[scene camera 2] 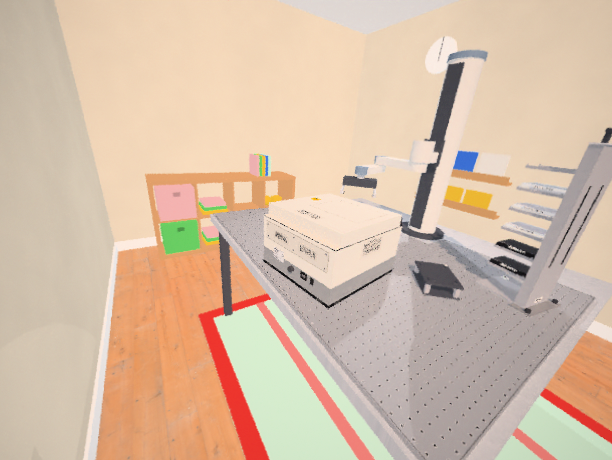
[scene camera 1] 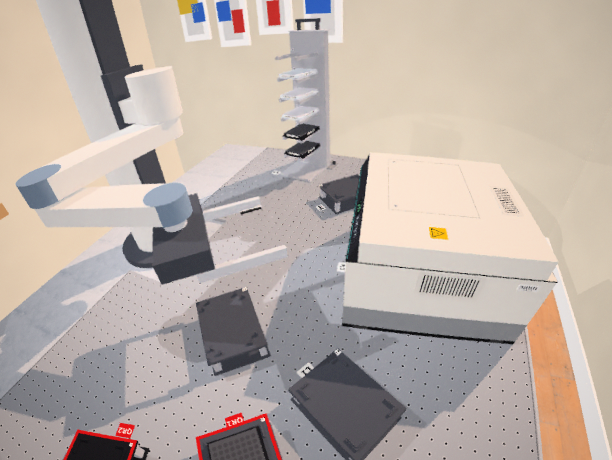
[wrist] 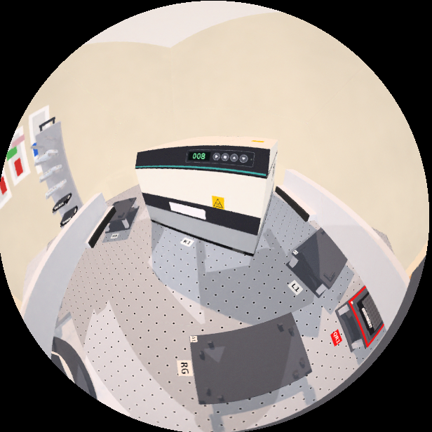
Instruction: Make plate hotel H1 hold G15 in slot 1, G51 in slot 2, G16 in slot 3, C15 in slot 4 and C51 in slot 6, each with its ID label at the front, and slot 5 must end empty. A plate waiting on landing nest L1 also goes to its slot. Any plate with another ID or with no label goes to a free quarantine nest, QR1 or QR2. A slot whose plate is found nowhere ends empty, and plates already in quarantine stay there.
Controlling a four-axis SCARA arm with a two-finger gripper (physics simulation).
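Places are measured from the arm's base along level axes (x right, y ahead, z up), in centimetres.
Pixels of known places: gripper, fingertip midpoint: (scene camera 2: 357,193) (scene camera 1: 271,223); arm's base, origin of the base link: (scene camera 2: 420,231).
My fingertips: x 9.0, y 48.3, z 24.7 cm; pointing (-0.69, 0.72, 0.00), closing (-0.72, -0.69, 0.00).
Note:
Ahead of a thing's pixels: the offset from my fingertips to its top centre. "spot": to the spot under its first point.
Plate hotel H1 (scene camera 1: 323,100) (scene camera 2: 570,235) (wrist: 65,160) stands at the table's far end. Its two lowest shelves hold black plates {dx -62.7, dy -20.2, dz -5.6 cm} (scene camera 1: 301,131) {dx -62.7, dy -20.2, dz -12.7 cm} (scene camera 1: 302,149); three light, clear plates {dx -62.7, dy -20.2, dz +15.7 cm} (scene camera 1: 298,75) {dx -62.7, dy -20.2, dz +8.6 cm} (scene camera 1: 299,95) {dx -62.7, dy -20.2, dz +1.5 cm} (scene camera 1: 300,114) sit above. The top shelf (scene camera 1: 295,56) looks bare. The labels are too small to read. Landing nest L1 {dx +19.2, dy +20.9, dz -17.8 cm} (scene camera 1: 345,400) (wrist: 322,257) is bare. Quarantine nest QR1 {spot: dx +29.0, dy +11.8, dz -18.4 cm} (scene camera 1: 272,435) (wrist: 359,324) holds a dark plate {spot: dx +33.3, dy +8.1, dz -17.0 cm} (scene camera 1: 237,449) (wrist: 372,310). QR2 {spot: dx +41.6, dy -14.1, dz -18.4 cm} (scene camera 1: 105,436) is dark and cut off; its content is unclear. My gripper (scene camera 1: 272,225) (scene camera 2: 359,192) (wrist: 191,186) is open and empty, raised above the table between RG and the hotel.
A bare nest RG {dx +12.3, dy -6.6, dz -17.4 cm} (scene camera 1: 232,327) (wrist: 250,365) lies beside L1. The large cream instrument {dx -19.1, dy +30.6, dz +1.1 cm} (scene camera 1: 435,200) (scene camera 2: 332,230) (wrist: 205,182) stands at the table's side, with the R1 tag (wrist: 187,242) at its front. Another bare dark nest {dx -47.8, dy +2.1, dz -17.8 cm} (scene camera 1: 341,192) (scene camera 2: 437,277) (wrist: 124,210) lies between it and the hotel.

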